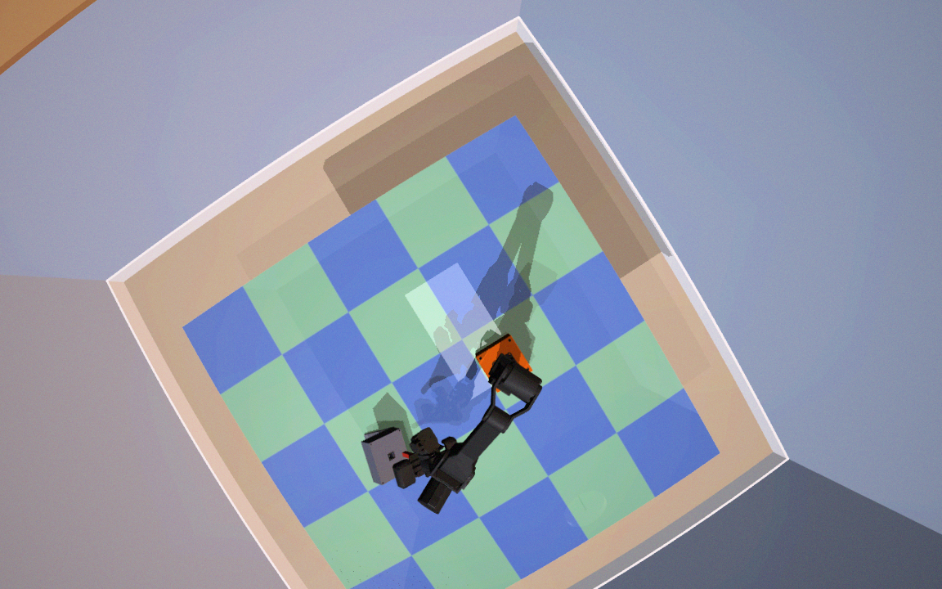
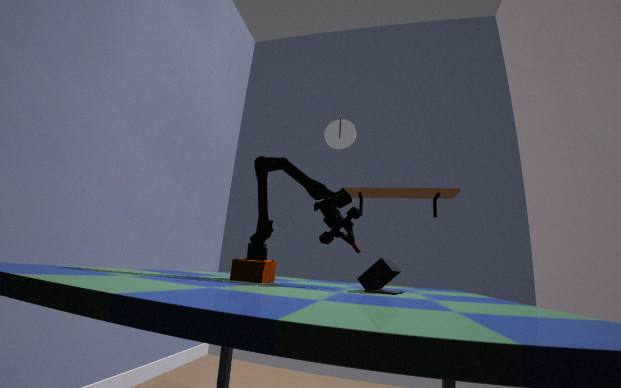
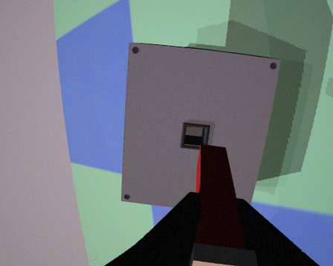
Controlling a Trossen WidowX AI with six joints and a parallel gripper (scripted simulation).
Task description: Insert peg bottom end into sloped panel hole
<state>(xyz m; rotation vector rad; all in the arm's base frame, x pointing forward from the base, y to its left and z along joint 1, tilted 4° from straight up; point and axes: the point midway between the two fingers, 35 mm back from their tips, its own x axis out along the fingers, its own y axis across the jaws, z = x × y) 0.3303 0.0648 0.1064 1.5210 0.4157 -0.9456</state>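
Right now my gripper tip is 11 cm above the grey sloped panel, 10 cm short of it and 2 cm to the left of it. Round my gripper tip: red square peg 1 cm behind, 1 cm above; flat plate 16 cm below, 12 cm ahead, 2 cm to the right.
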